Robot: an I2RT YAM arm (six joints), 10 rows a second.
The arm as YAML. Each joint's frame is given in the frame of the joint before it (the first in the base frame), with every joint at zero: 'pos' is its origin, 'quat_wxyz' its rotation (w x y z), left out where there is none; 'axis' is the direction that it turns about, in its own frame. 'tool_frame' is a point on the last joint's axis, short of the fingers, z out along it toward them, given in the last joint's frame.
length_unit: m
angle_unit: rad
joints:
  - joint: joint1
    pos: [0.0, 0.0, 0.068]
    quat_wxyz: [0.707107, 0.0, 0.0, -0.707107]
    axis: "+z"
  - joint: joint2
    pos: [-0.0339, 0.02, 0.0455]
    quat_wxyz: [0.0, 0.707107, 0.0, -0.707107]
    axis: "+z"
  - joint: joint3
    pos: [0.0, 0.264, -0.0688]
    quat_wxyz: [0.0, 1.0, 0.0, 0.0]
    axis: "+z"
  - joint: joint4
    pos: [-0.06, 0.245, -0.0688]
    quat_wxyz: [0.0, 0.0, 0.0, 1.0]
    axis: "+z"
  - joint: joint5
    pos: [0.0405, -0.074, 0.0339]
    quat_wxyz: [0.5, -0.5, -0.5, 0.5]
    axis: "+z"
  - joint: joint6
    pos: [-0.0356, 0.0, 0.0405]
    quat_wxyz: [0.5, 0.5, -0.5, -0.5]
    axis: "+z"
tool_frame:
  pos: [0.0, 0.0, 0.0]
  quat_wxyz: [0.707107, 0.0, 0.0, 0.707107]
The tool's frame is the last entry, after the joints.
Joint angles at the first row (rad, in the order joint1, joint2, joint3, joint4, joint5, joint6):
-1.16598 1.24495 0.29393 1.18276 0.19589 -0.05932
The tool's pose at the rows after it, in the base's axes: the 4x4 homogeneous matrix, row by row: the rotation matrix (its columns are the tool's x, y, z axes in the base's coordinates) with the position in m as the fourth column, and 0 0 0 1 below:
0.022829 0.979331 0.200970 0.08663; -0.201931 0.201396 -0.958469 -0.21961; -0.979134 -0.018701 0.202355 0.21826; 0 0 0 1
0.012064 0.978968 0.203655 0.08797; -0.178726 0.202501 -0.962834 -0.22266; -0.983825 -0.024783 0.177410 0.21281; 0 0 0 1
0.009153 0.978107 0.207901 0.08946; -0.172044 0.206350 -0.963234 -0.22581; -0.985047 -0.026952 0.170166 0.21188; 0 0 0 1
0.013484 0.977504 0.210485 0.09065; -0.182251 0.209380 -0.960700 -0.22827; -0.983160 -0.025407 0.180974 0.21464; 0 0 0 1
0.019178 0.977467 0.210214 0.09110; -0.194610 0.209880 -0.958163 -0.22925; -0.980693 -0.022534 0.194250 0.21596; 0 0 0 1
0.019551 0.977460 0.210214 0.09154; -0.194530 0.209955 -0.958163 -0.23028; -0.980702 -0.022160 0.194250 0.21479; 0 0 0 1
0.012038 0.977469 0.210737 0.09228; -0.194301 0.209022 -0.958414 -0.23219; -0.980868 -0.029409 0.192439 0.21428; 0 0 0 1
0.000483 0.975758 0.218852 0.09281; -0.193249 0.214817 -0.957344 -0.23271; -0.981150 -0.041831 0.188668 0.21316; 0 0 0 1
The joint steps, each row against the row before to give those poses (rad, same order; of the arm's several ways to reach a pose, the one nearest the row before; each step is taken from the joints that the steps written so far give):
-0.00001 0.03124 0.00076 0.00645 -0.00192 -0.00038
0.00001 0.02862 0.00267 0.00001 -0.00075 -0.00076
-0.00002 0.01800 0.01068 -0.00031 -0.00383 0.00000
0.00003 0.00719 0.01334 0.00492 -0.00341 -0.00001
0.00000 0.00766 0.00420 0.01719 -0.00076 0.00039
0.00000 0.01143 0.00115 0.01028 -0.00001 0.00038
-0.00040 0.01148 0.00611 0.00346 -0.00078 -0.00687
0.00001 0.00607 0.00038 0.00150 -0.00800 -0.01030

